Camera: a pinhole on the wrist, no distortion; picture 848 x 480 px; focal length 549.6 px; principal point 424.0 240.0 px. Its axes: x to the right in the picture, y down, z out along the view. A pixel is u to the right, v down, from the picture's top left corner.
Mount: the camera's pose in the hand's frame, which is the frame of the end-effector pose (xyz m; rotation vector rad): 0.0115 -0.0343 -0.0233 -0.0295 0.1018 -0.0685
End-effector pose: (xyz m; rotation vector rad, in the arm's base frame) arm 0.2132 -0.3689 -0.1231 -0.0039 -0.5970 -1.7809
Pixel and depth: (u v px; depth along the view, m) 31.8 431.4 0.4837
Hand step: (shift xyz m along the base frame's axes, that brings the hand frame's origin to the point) 0.0896 0.4069 0.4067
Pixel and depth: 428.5 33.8 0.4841
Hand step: -0.3390 0.1699 0.3395
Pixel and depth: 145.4 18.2 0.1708
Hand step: -0.1124 0.1335 0.0818
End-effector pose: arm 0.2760 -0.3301 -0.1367 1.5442 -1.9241 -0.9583
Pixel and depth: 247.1 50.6 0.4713
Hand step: -0.2131 0.1802 -0.4238
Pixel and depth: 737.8 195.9 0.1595
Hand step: -0.0913 -0.0918 -0.1243
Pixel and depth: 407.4 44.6 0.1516
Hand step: -0.0484 0.0004 -0.1478
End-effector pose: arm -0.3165 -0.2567 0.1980 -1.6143 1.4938 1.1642
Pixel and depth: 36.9 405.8 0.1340
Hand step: -0.0345 0.1309 0.0141
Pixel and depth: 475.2 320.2 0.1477
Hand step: -0.0137 0.0933 -0.0878
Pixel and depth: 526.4 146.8 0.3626
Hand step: 0.0252 0.2658 -0.2450
